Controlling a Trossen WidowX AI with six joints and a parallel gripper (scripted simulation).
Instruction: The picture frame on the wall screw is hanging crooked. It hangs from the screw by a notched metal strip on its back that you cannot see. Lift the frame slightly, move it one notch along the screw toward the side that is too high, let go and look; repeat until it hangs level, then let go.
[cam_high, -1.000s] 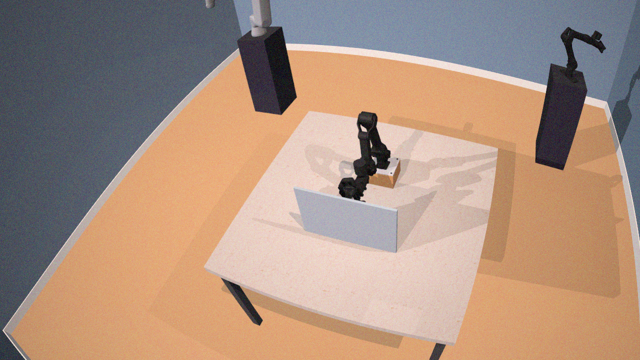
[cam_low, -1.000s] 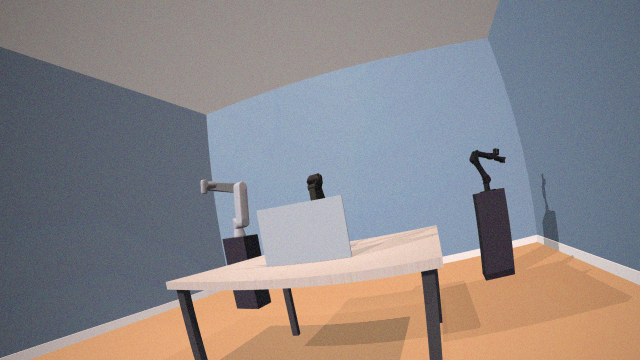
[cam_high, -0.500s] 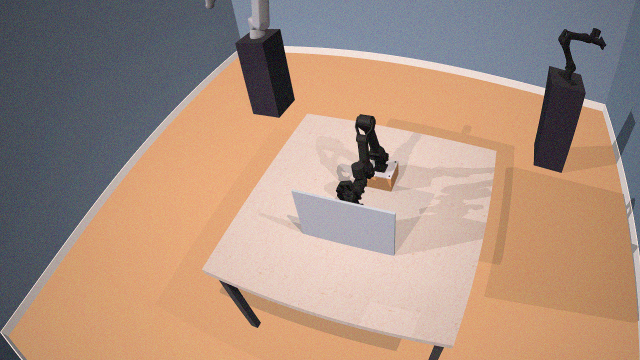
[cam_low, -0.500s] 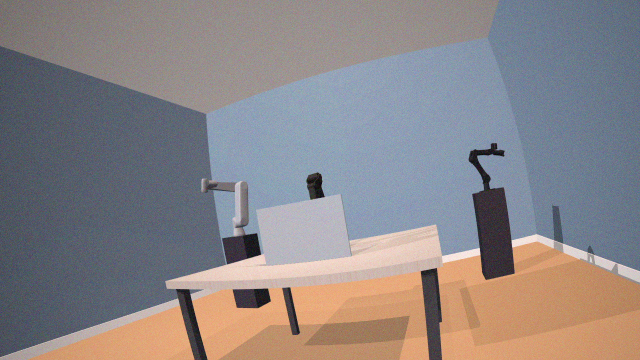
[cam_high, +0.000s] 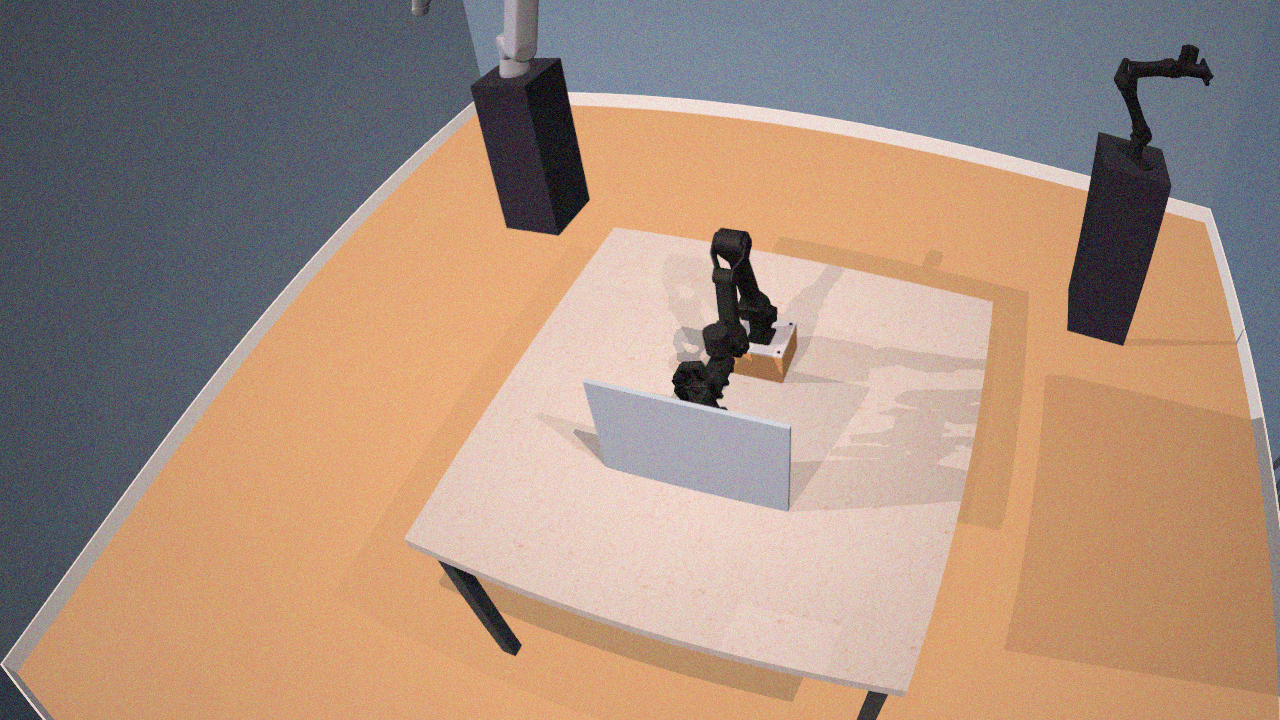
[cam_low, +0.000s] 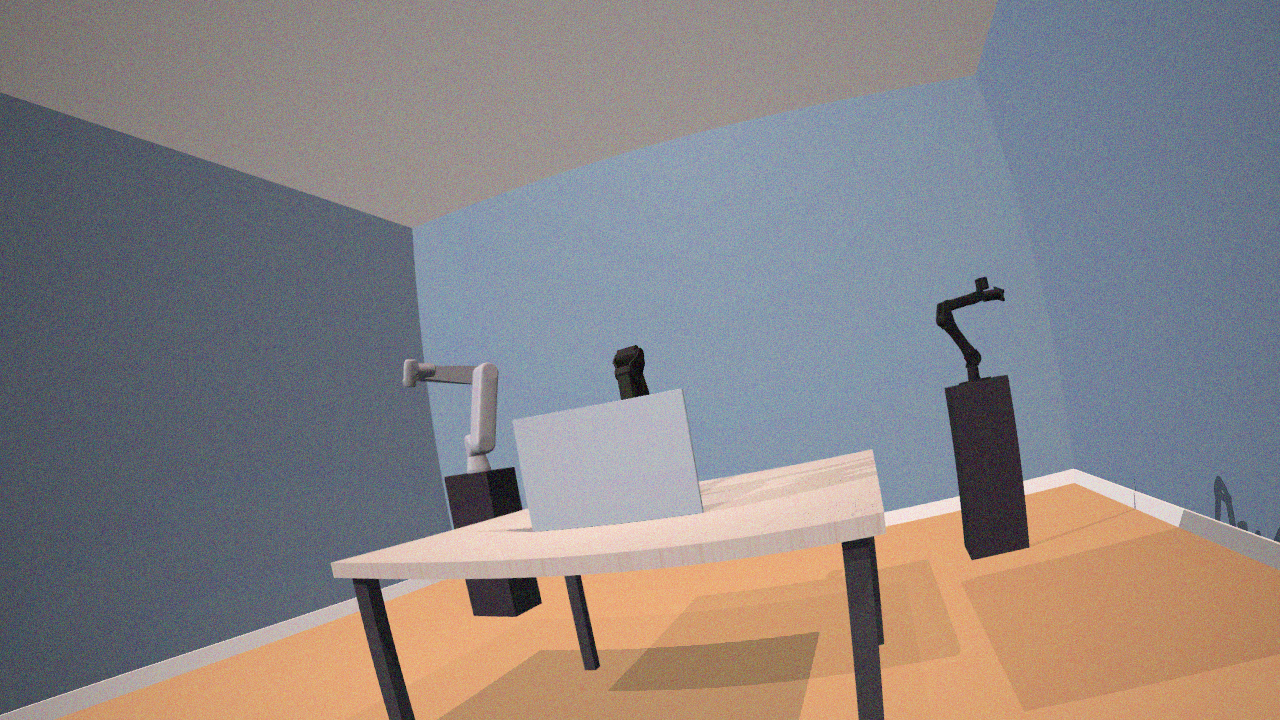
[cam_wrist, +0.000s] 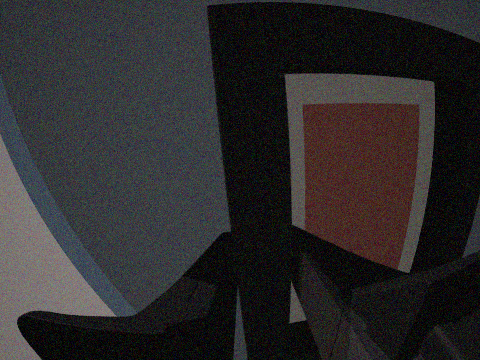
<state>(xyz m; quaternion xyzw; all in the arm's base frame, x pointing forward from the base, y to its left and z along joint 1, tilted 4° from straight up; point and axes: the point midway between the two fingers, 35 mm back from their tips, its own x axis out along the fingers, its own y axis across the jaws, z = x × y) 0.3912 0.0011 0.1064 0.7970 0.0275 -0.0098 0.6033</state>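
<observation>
Now: gripper tip 20 mm to the right of the picture frame and 50 mm above it. Also, from my gripper tip: grey wall panel (20 mm ahead, 60 mm below).
</observation>
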